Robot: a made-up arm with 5 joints. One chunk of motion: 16 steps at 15 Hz.
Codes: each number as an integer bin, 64 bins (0 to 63) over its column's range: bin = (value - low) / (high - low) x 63, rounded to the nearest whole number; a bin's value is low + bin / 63 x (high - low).
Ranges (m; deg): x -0.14..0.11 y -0.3..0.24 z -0.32..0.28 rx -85..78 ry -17..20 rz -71..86
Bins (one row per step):
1: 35 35 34 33 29 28
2: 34 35 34 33 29 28
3: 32 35 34 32 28 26
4: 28 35 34 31 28 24
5: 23 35 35 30 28 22
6: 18 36 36 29 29 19
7: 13 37 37 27 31 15
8: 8 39 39 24 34 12
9: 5 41 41 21 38 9
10: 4 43 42 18 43 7
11: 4 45 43 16 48 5
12: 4 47 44 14 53 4
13: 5 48 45 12 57 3
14: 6 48 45 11 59 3
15: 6 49 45 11 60 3
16: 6 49 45 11 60 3
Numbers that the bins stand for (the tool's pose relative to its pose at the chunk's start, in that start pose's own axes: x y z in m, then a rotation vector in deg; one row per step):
1: -0.0011 0.0000 0.0038 0.38 0.03 -1.22
2: -0.0051 0.0000 0.0038 0.38 0.03 -1.22
3: -0.0130 0.0000 0.0038 -2.21 -0.56 -6.21
4: -0.0289 0.0000 0.0038 -4.79 -0.56 -11.19
5: -0.0487 0.0000 0.0133 -7.38 -0.56 -16.17
6: -0.0686 0.0086 0.0229 -9.97 0.03 -23.65
7: -0.0884 0.0171 0.0324 -15.14 1.21 -33.62
8: -0.1083 0.0343 0.0514 -22.90 2.97 -41.10
9: -0.1202 0.0514 0.0705 -30.67 5.32 -48.57
10: -0.1241 0.0686 0.0800 -38.43 8.25 -53.56
11: -0.1241 0.0857 0.0895 -43.60 11.19 -58.54
12: -0.1241 0.1029 0.0990 -48.78 14.13 -61.03
13: -0.1202 0.1114 0.1086 -53.95 16.48 -63.52
14: -0.1162 0.1114 0.1086 -56.54 17.65 -63.52
15: -0.1162 0.1200 0.1086 -56.54 18.24 -63.52
16: -0.1162 0.1200 0.1086 -56.54 18.24 -63.52

